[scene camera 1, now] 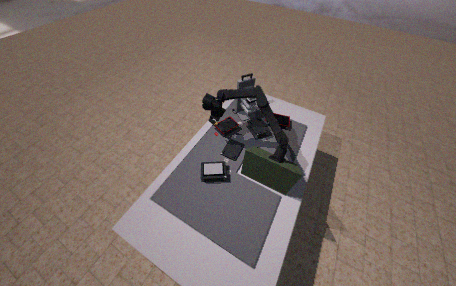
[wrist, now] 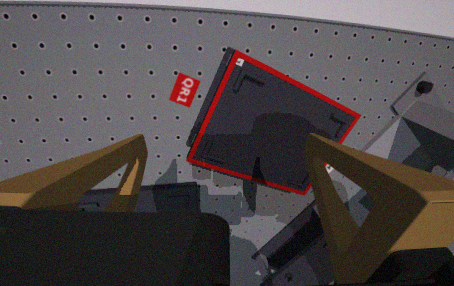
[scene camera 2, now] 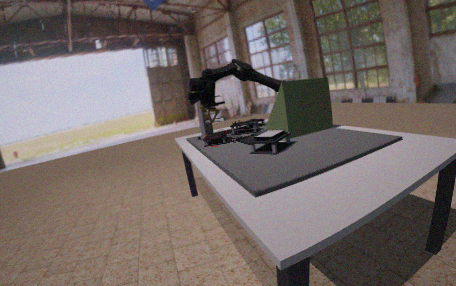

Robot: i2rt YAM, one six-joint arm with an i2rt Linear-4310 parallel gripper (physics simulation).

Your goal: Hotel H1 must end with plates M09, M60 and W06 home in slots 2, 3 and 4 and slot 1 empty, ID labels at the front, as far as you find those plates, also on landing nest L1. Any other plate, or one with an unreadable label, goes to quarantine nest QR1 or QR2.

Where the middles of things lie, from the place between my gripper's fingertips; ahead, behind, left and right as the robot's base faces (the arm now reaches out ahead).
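My gripper: 12 cm above the dark flat nest (wrist: 182,197), 9 cm to the right of it, 20 cm past it.
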